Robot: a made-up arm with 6 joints. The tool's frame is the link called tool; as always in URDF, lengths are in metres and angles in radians. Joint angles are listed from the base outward.
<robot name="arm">
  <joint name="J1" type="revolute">
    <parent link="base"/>
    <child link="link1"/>
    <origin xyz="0 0 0.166"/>
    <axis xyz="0 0 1"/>
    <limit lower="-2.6" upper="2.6"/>
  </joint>
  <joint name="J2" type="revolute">
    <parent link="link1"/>
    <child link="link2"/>
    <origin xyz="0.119 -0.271 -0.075"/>
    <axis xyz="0 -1 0"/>
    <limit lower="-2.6" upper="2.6"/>
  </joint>
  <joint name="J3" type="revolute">
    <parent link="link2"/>
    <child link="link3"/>
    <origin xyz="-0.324 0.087 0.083"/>
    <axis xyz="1 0 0"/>
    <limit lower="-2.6" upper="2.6"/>
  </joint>
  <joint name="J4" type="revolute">
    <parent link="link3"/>
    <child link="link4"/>
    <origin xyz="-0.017 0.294 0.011"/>
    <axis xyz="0 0 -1"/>
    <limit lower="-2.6" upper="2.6"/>
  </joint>
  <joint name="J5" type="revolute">
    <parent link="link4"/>
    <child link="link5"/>
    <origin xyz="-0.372 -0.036 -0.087"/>
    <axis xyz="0 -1 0"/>
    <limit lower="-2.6" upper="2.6"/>
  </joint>
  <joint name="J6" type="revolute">
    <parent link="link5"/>
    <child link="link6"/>
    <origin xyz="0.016 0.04 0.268"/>
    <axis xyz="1 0 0"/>
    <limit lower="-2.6" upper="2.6"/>
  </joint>
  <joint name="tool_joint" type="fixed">
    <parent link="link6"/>
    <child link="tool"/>
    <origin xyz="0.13 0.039 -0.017"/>
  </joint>
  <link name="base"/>
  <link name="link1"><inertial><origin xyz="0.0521 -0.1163 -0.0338"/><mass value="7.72"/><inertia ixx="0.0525" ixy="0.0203" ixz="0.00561" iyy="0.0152" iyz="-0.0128" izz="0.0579"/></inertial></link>
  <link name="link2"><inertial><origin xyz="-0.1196 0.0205 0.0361"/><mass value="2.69"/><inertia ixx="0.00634" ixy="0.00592" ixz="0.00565" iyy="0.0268" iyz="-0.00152" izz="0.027"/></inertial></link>
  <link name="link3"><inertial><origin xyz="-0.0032 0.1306 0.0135"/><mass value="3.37"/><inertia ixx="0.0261" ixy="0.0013" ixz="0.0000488" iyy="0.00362" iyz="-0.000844" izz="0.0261"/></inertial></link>
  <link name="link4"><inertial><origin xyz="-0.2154 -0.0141 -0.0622"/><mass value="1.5"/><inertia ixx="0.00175" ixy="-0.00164" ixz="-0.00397" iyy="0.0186" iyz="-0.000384" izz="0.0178"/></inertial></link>
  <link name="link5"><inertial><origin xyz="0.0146 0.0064 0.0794"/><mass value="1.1"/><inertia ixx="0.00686" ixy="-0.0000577" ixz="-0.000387" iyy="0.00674" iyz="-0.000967" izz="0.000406"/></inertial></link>
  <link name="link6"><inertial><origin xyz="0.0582 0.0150 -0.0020"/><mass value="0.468"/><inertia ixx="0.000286" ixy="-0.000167" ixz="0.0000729" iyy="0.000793" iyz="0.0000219" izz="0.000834"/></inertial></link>
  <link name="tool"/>
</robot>
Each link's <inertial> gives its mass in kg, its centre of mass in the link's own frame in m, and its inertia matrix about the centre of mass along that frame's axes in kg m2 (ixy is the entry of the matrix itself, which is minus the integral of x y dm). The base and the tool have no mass. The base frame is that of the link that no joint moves.
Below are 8 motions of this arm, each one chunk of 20 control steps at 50 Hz.
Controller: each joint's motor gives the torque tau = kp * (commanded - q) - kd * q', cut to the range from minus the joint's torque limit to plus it. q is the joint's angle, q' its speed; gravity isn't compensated. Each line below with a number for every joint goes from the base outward.
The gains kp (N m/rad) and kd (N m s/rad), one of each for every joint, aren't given. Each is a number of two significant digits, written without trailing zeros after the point. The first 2 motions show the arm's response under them.
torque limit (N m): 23 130 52 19 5.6 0.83
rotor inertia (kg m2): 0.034 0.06 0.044 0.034 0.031 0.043
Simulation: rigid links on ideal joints. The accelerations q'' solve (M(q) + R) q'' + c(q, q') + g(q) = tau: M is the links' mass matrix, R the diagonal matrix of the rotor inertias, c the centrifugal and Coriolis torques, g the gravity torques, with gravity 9.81 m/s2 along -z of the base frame. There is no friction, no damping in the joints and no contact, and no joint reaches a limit. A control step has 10 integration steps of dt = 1/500 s. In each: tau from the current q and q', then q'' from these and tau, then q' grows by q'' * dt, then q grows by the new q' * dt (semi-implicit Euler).
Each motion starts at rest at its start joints. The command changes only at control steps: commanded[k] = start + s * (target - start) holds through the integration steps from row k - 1 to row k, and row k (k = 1, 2, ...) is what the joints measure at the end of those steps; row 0 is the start. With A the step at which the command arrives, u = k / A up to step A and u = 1 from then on. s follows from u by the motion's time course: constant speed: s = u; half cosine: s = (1 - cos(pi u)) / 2; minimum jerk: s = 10 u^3 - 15 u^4 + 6 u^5; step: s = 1 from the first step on.
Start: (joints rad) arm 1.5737 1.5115 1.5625 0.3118 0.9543 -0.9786
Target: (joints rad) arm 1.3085 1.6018 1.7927 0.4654 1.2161 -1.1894
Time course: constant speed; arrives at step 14
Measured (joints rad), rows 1 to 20:
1: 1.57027 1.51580 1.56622 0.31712 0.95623 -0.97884
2: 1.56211 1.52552 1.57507 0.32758 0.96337 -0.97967
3: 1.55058 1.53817 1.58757 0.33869 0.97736 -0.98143
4: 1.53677 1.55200 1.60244 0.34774 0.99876 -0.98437
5: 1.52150 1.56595 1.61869 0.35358 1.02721 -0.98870
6: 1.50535 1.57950 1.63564 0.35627 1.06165 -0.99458
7: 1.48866 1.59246 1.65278 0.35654 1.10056 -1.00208
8: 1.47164 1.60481 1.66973 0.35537 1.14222 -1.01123
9: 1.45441 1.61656 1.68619 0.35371 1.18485 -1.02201
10: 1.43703 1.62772 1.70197 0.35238 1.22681 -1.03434
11: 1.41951 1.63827 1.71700 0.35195 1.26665 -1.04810
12: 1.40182 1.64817 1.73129 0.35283 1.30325 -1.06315
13: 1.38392 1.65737 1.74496 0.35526 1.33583 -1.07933
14: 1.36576 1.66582 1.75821 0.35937 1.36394 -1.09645
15: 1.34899 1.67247 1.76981 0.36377 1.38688 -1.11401
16: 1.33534 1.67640 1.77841 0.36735 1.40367 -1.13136
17: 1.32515 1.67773 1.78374 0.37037 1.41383 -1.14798
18: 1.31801 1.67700 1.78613 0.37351 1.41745 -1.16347
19: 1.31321 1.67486 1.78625 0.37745 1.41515 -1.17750
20: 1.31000 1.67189 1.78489 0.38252 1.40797 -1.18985
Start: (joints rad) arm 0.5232 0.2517 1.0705 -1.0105 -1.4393 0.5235
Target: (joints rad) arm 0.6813 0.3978 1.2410 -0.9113 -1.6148 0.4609
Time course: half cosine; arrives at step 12
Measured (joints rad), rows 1 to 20:
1: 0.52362 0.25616 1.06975 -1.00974 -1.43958 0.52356
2: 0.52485 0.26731 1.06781 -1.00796 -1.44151 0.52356
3: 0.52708 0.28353 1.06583 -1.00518 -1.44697 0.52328
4: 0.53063 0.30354 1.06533 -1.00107 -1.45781 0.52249
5: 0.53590 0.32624 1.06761 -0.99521 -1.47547 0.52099
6: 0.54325 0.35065 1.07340 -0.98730 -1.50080 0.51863
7: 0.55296 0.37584 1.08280 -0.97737 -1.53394 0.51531
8: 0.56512 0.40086 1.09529 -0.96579 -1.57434 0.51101
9: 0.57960 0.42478 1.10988 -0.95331 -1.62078 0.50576
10: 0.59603 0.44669 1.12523 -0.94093 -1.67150 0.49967
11: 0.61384 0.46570 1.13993 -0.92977 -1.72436 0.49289
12: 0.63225 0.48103 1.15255 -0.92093 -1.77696 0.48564
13: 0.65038 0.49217 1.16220 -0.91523 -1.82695 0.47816
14: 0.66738 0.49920 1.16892 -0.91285 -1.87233 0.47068
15: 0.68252 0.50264 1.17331 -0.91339 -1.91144 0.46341
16: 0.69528 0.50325 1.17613 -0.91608 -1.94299 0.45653
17: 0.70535 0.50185 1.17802 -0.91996 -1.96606 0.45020
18: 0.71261 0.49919 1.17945 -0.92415 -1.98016 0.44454
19: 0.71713 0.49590 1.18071 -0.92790 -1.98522 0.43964
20: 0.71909 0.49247 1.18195 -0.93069 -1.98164 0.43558
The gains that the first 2 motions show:
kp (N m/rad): 150 370 84 66 9 3.8
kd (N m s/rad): 8.6 18 4.2 3.2 0.41 0.37
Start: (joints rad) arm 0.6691 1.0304 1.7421 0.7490 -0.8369 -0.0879
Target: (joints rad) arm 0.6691 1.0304 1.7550 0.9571 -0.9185 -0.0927
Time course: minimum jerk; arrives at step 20
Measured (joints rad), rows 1 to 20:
1: 0.66798 1.03413 1.74329 0.75135 -0.83649 -0.08792
2: 0.66568 1.04251 1.74574 0.75271 -0.83500 -0.08802
3: 0.66307 1.05354 1.74845 0.74944 -0.83211 -0.08823
4: 0.66068 1.06610 1.75078 0.74133 -0.82774 -0.08857
5: 0.65879 1.07953 1.75238 0.72989 -0.82203 -0.08906
6: 0.65752 1.09335 1.75316 0.71727 -0.81530 -0.08972
7: 0.65692 1.10710 1.75317 0.70549 -0.80802 -0.09055
8: 0.65701 1.12031 1.75263 0.69621 -0.80075 -0.09153
9: 0.65773 1.13247 1.75178 0.69055 -0.79409 -0.09266
10: 0.65903 1.14314 1.75095 0.68915 -0.78859 -0.09391
11: 0.66082 1.15193 1.75044 0.69225 -0.78474 -0.09525
12: 0.66296 1.15857 1.75050 0.69970 -0.78289 -0.09663
13: 0.66533 1.16287 1.75136 0.71109 -0.78327 -0.09801
14: 0.66777 1.16479 1.75310 0.72575 -0.78590 -0.09936
15: 0.67017 1.16440 1.75576 0.74288 -0.79069 -0.10061
16: 0.67241 1.16187 1.75923 0.76155 -0.79737 -0.10172
17: 0.67442 1.15747 1.76335 0.78086 -0.80557 -0.10267
18: 0.67618 1.15156 1.76788 0.79991 -0.81482 -0.10341
19: 0.67767 1.14456 1.77254 0.81799 -0.82465 -0.10392
20: 0.67889 1.13695 1.77705 0.83457 -0.83455 -0.10421

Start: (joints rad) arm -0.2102 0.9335 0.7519 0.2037 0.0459 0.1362
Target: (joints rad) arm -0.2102 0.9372 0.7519 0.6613 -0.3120 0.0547
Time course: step
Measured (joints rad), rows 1 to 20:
1: -0.20654 0.94342 0.75681 0.23142 0.03484 0.13488
2: -0.19637 0.96488 0.76225 0.29925 0.01155 0.13141
3: -0.18353 0.98832 0.76136 0.38150 -0.01449 0.12613
4: -0.17198 1.00741 0.75309 0.45671 -0.03958 0.11940
5: -0.16422 1.01981 0.73956 0.51474 -0.06423 0.11159
6: -0.16141 1.02597 0.72374 0.55397 -0.08996 0.10306
7: -0.16364 1.02764 0.70817 0.57737 -0.11761 0.09415
8: -0.17018 1.02673 0.69438 0.58942 -0.14700 0.08514
9: -0.17979 1.02472 0.68287 0.59435 -0.17728 0.07629
10: -0.19110 1.02255 0.67343 0.59549 -0.20729 0.06780
11: -0.20283 1.02070 0.66555 0.59512 -0.23588 0.05984
12: -0.21399 1.01936 0.65868 0.59460 -0.26210 0.05254
13: -0.22393 1.01856 0.65245 0.59454 -0.28522 0.04599
14: -0.23227 1.01823 0.64665 0.59506 -0.30478 0.04026
15: -0.23885 1.01829 0.64127 0.59598 -0.32055 0.03537
16: -0.24371 1.01866 0.63642 0.59700 -0.33246 0.03134
17: -0.24694 1.01924 0.63224 0.59777 -0.34061 0.02815
18: -0.24869 1.01998 0.62889 0.59806 -0.34520 0.02576
19: -0.24914 1.02079 0.62652 0.59771 -0.34647 0.02412
20: -0.24847 1.02164 0.62521 0.59668 -0.34473 0.02317

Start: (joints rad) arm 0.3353 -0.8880 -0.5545 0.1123 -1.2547 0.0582
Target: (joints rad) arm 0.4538 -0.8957 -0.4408 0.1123 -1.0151 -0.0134
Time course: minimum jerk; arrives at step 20
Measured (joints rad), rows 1 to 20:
1: 0.33557 -0.88523 -0.55442 0.11218 -1.25498 0.05837
2: 0.33567 -0.87956 -0.55710 0.11380 -1.25594 0.05884
3: 0.33552 -0.87238 -0.56333 0.11788 -1.25825 0.05954
4: 0.33547 -0.86426 -0.57211 0.12413 -1.26266 0.06034
5: 0.33597 -0.85557 -0.58204 0.13200 -1.26961 0.06111
6: 0.33745 -0.84664 -0.59185 0.14092 -1.27916 0.06168
7: 0.34027 -0.83787 -0.60055 0.15039 -1.29091 0.06190
8: 0.34465 -0.82959 -0.60742 0.15989 -1.30414 0.06164
9: 0.35070 -0.82216 -0.61206 0.16895 -1.31782 0.06076
10: 0.35838 -0.81585 -0.61429 0.17709 -1.33078 0.05918
11: 0.36757 -0.81087 -0.61417 0.18389 -1.34178 0.05683
12: 0.37802 -0.80735 -0.61190 0.18898 -1.34971 0.05369
13: 0.38940 -0.80534 -0.60780 0.19210 -1.35363 0.04980
14: 0.40132 -0.80482 -0.60227 0.19310 -1.35288 0.04520
15: 0.41336 -0.80570 -0.59571 0.19194 -1.34714 0.04002
16: 0.42508 -0.80784 -0.58852 0.18873 -1.33643 0.03438
17: 0.43606 -0.81103 -0.58105 0.18369 -1.32112 0.02846
18: 0.44593 -0.81503 -0.57360 0.17718 -1.30188 0.02244
19: 0.45438 -0.81957 -0.56636 0.16964 -1.27962 0.01649
20: 0.46123 -0.82438 -0.55943 0.16159 -1.25536 0.01080

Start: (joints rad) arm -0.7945 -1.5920 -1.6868 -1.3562 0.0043 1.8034
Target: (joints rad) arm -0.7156 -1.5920 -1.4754 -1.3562 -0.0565 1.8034
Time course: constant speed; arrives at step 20
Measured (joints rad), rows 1 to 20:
1: -0.79423 -1.59164 -1.68580 -1.36190 0.00318 1.80348
2: -0.79357 -1.59114 -1.68264 -1.37594 -0.00036 1.80378
3: -0.79253 -1.59098 -1.67701 -1.39548 -0.00640 1.80436
4: -0.79102 -1.59137 -1.66909 -1.41793 -0.01440 1.80526
5: -0.78895 -1.59226 -1.65940 -1.44104 -0.02352 1.80653
6: -0.78625 -1.59350 -1.64854 -1.46294 -0.03285 1.80814
7: -0.78292 -1.59488 -1.63707 -1.48219 -0.04158 1.81005
8: -0.77901 -1.59619 -1.62541 -1.49779 -0.04913 1.81219
9: -0.77460 -1.59730 -1.61384 -1.50921 -0.05514 1.81447
10: -0.76981 -1.59814 -1.60252 -1.51633 -0.05947 1.81679
11: -0.76478 -1.59871 -1.59147 -1.51936 -0.06213 1.81906
12: -0.75962 -1.59903 -1.58066 -1.51885 -0.06329 1.82119
13: -0.75443 -1.59915 -1.57003 -1.51551 -0.06320 1.82311
14: -0.74931 -1.59912 -1.55950 -1.51014 -0.06214 1.82475
15: -0.74432 -1.59899 -1.54900 -1.50356 -0.06045 1.82607
16: -0.73949 -1.59879 -1.53847 -1.49653 -0.05846 1.82706
17: -0.73486 -1.59856 -1.52789 -1.48970 -0.05649 1.82770
18: -0.73044 -1.59832 -1.51724 -1.48358 -0.05482 1.82801
19: -0.72623 -1.59809 -1.50653 -1.47850 -0.05369 1.82802
20: -0.72221 -1.59789 -1.49578 -1.47468 -0.05328 1.82777

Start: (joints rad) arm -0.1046 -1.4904 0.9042 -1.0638 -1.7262 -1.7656
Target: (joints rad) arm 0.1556 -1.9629 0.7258 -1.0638 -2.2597 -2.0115
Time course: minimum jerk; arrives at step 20
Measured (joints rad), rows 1 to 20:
1: -0.10522 -1.49246 0.90219 -1.06964 -1.72676 -1.76578
2: -0.10614 -1.49690 0.89892 -1.08370 -1.72795 -1.76634
3: -0.10681 -1.50289 0.89555 -1.10259 -1.72954 -1.76741
4: -0.10712 -1.51064 0.89161 -1.12330 -1.73193 -1.76915
5: -0.10696 -1.52100 0.88622 -1.14345 -1.73613 -1.77178
6: -0.10609 -1.53505 0.87871 -1.16132 -1.74353 -1.77553
7: -0.10405 -1.55384 0.86894 -1.17583 -1.75566 -1.78069
8: -0.10023 -1.57813 0.85726 -1.18646 -1.77384 -1.78752
9: -0.09398 -1.60828 0.84439 -1.19311 -1.79893 -1.79624
10: -0.08472 -1.64416 0.83125 -1.19601 -1.83116 -1.80702
11: -0.07205 -1.68515 0.81878 -1.19563 -1.87002 -1.81995
12: -0.05583 -1.73015 0.80778 -1.19252 -1.91424 -1.83499
13: -0.03617 -1.77771 0.79885 -1.18727 -1.96185 -1.85197
14: -0.01341 -1.82606 0.79229 -1.18041 -2.01039 -1.87060
15: 0.01189 -1.87333 0.78815 -1.17238 -2.05703 -1.89046
16: 0.03907 -1.91763 0.78627 -1.16355 -2.09889 -1.91100
17: 0.06733 -1.95725 0.78633 -1.15419 -2.13326 -1.93165
18: 0.09587 -1.99078 0.78789 -1.14454 -2.15791 -1.95179
19: 0.12388 -2.01727 0.79040 -1.13487 -2.17136 -1.97085
20: 0.15057 -2.03642 0.79316 -1.12550 -2.17312 -1.98836

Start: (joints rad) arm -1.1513 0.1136 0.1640 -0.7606 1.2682 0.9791
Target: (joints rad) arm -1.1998 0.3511 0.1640 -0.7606 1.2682 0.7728
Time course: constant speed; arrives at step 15
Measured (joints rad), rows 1 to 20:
1: -1.15116 0.11845 0.16262 -0.76029 1.26471 0.97892
2: -1.15103 0.13095 0.15854 -0.75974 1.25769 0.97819
3: -1.15127 0.14960 0.15196 -0.75928 1.25062 0.97655
4: -1.15209 0.17272 0.14329 -0.75892 1.24691 0.97370
5: -1.15358 0.19869 0.13318 -0.75852 1.24933 0.96947
6: -1.15575 0.22607 0.12243 -0.75779 1.25973 0.96372
7: -1.15849 0.25364 0.11190 -0.75639 1.27896 0.95642
8: -1.16169 0.28048 0.10239 -0.75408 1.30688 0.94759
9: -1.16519 0.30594 0.09456 -0.75074 1.34255 0.93732
10: -1.16889 0.32966 0.08884 -0.74642 1.38435 0.92577
11: -1.17269 0.35152 0.08542 -0.74130 1.43018 0.91310
12: -1.17657 0.37161 0.08426 -0.73566 1.47770 0.89950
13: -1.18052 0.39011 0.08511 -0.72985 1.52453 0.88516
14: -1.18458 0.40732 0.08755 -0.72418 1.56838 0.87026
15: -1.18877 0.42352 0.09109 -0.71892 1.60726 0.85495
16: -1.19293 0.43795 0.09413 -0.71404 1.64188 0.83961
17: -1.19680 0.44963 0.09559 -0.70952 1.67330 0.82474
18: -1.20024 0.45823 0.09567 -0.70546 1.70100 0.81075
19: -1.20316 0.46385 0.09508 -0.70204 1.72372 0.79797
20: -1.20555 0.46681 0.09454 -0.69942 1.74011 0.78663

